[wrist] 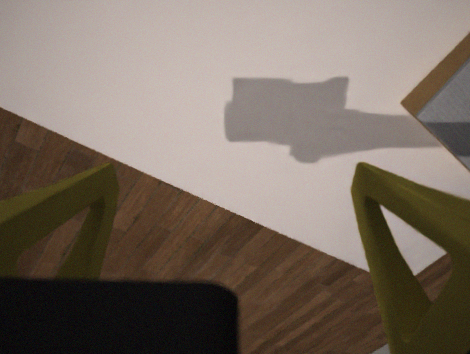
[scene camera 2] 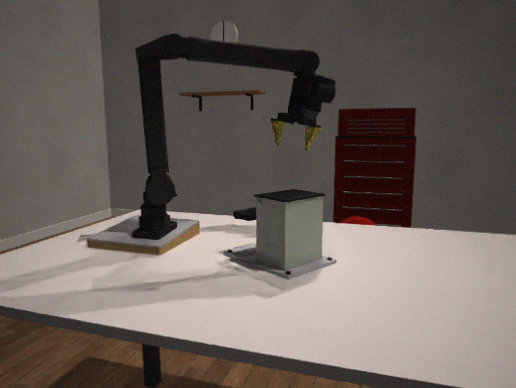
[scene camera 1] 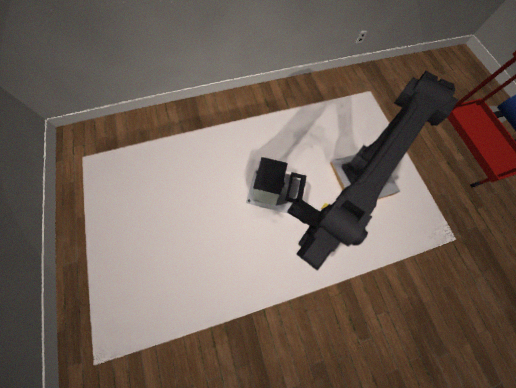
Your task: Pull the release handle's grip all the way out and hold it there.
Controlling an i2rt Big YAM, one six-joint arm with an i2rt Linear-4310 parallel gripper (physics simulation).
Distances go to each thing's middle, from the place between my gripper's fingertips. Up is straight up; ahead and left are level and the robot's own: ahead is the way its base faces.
Labels:
My hand is 10 mm short of the grey base plate (scene camera 2: 247, 254), 240 mm to the left of it and 260 mm above it.

